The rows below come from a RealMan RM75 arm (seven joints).
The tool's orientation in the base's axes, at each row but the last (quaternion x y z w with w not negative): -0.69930, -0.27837, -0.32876, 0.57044; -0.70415, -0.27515, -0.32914, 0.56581; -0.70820, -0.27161, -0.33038, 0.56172; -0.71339, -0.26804, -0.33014, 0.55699; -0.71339, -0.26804, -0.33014, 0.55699; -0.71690, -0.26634, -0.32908, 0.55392; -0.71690, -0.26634, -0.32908, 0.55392
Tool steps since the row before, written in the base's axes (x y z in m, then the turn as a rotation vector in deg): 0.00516, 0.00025, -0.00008, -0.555, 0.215, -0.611; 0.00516, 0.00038, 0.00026, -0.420, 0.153, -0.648; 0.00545, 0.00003, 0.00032, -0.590, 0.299, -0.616; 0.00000, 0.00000, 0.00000, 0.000, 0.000, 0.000; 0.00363, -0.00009, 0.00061, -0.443, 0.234, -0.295; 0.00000, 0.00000, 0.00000, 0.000, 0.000, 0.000; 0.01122, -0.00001, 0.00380, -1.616, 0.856, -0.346
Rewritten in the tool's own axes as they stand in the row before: 0.00319, 0.00394, 0.00099, -0.821, -0.090, 0.213; 0.00347, 0.00368, 0.00112, -0.765, 0.048, 0.178; 0.00370, 0.00392, 0.00087, -0.846, -0.133, 0.288; 0.00000, 0.00000, 0.00000, 0.000, 0.000, 0.000; 0.00279, 0.00237, 0.00044, -0.506, -0.205, 0.199; 0.00000, 0.00000, 0.00000, 0.000, 0.000, 0.000; 0.01011, 0.00603, 0.00133, -1.287, -1.201, 0.603
